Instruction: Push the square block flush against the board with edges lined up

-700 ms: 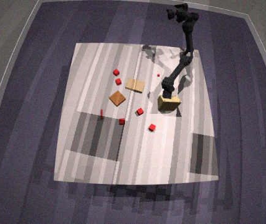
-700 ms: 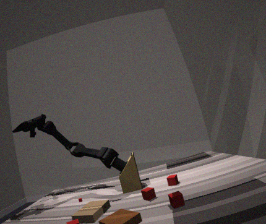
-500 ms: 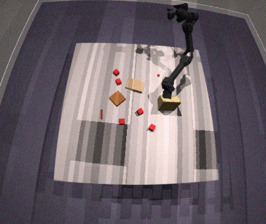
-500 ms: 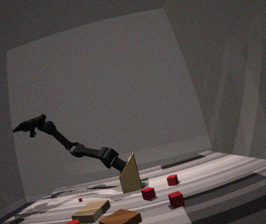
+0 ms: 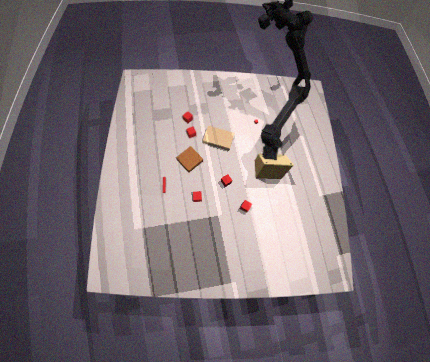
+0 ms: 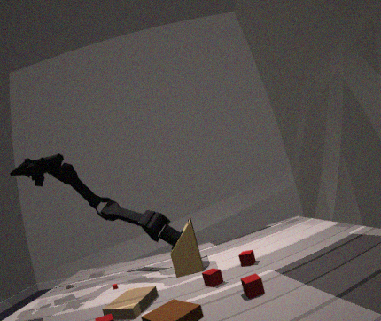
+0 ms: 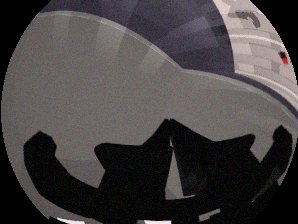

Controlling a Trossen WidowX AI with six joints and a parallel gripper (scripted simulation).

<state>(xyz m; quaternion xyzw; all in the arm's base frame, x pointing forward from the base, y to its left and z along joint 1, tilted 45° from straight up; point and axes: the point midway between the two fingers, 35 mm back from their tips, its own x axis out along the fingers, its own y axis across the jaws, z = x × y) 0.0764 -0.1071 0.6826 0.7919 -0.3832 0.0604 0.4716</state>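
Right now the square block is 230 mm ahead of my gripper tip, 610 mm to the left of it and 500 mm below it. From my gripper tip the other things lie so: thin red stick (330 mm ahead, 760 mm to the left, 510 mm below); pale tan board (100 mm ahead, 460 mm to the left, 500 mm below).
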